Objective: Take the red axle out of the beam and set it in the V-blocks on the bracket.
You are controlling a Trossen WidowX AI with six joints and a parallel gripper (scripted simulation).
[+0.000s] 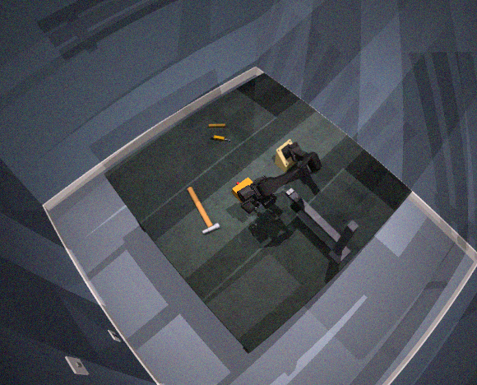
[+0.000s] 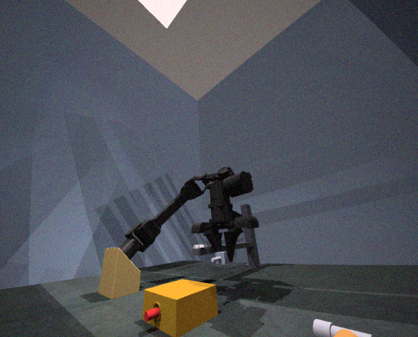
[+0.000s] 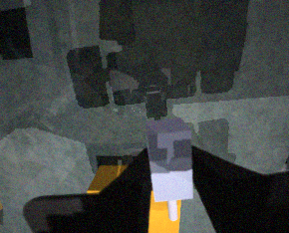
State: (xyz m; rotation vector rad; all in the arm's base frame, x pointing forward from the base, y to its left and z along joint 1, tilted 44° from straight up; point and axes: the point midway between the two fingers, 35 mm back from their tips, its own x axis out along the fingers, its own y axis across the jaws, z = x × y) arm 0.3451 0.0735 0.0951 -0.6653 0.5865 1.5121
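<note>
Right now my gripper tip is 12 cm to the left of the yellow beam, 6 cm above it and 4 cm past it. From my gripper tip the other things lie so: small grey block (2 cm to the right, 1 cm above).
</note>
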